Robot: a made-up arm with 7 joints.
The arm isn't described. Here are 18 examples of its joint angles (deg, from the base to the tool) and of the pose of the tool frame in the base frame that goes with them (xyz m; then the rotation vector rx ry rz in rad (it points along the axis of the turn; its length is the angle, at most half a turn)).
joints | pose
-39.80 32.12 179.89 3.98 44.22 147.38 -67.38 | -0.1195 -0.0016 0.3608 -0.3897 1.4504 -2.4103
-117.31 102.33 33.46 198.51 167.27 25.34 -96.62 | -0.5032 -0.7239 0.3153 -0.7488 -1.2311 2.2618
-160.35 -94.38 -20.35 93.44 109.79 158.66 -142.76 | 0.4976 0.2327 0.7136 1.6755 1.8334 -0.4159
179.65 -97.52 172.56 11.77 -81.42 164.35 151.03 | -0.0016 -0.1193 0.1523 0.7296 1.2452 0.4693
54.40 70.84 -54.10 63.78 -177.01 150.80 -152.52 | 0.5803 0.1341 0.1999 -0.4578 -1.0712 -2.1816
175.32 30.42 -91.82 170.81 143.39 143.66 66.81 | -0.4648 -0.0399 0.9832 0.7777 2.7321 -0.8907
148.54 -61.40 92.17 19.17 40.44 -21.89 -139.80 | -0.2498 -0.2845 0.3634 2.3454 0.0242 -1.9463
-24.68 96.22 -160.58 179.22 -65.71 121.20 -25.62 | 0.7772 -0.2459 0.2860 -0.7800 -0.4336 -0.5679
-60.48 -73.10 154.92 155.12 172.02 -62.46 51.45 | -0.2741 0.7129 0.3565 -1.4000 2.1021 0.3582
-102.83 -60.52 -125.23 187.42 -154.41 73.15 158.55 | 0.3211 0.6595 0.8368 -0.8443 1.1798 -1.3015
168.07 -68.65 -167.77 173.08 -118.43 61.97 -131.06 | 0.8228 -0.2183 0.6740 0.4756 1.2998 -1.6692
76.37 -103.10 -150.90 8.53 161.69 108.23 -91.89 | 0.2095 0.0853 0.1051 0.5332 2.2947 -0.4260
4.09 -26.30 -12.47 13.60 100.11 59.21 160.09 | 0.3104 0.0040 0.3346 1.3216 2.0427 1.9494
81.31 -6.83 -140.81 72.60 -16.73 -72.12 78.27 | 0.2627 -0.4451 0.7338 -0.6421 0.7967 -2.6079
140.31 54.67 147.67 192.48 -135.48 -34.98 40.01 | -0.4523 0.5145 0.7930 -0.5190 -0.2348 0.0607
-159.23 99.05 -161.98 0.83 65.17 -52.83 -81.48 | 0.0439 -0.0273 0.5672 1.1126 -0.1596 2.2440
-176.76 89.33 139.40 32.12 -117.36 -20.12 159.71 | 0.0427 -0.1579 0.6626 -0.9677 0.7439 -1.5396
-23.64 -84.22 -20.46 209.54 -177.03 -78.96 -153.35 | -0.6242 0.3313 0.2825 -0.9880 -0.0006 2.8810
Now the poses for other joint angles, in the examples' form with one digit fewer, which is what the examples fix.
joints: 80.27 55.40 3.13 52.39 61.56 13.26 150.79
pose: 0.084 0.408 -0.038 1.193 -2.583 0.002
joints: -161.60 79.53 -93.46 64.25 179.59 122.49 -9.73
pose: -0.503 0.398 0.436 -0.671 -1.419 1.435
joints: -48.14 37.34 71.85 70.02 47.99 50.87 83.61
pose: 0.607 0.165 0.439 -1.361 1.598 1.244
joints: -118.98 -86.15 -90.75 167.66 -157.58 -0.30 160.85
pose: 0.315 0.829 0.425 -1.491 0.237 -0.205
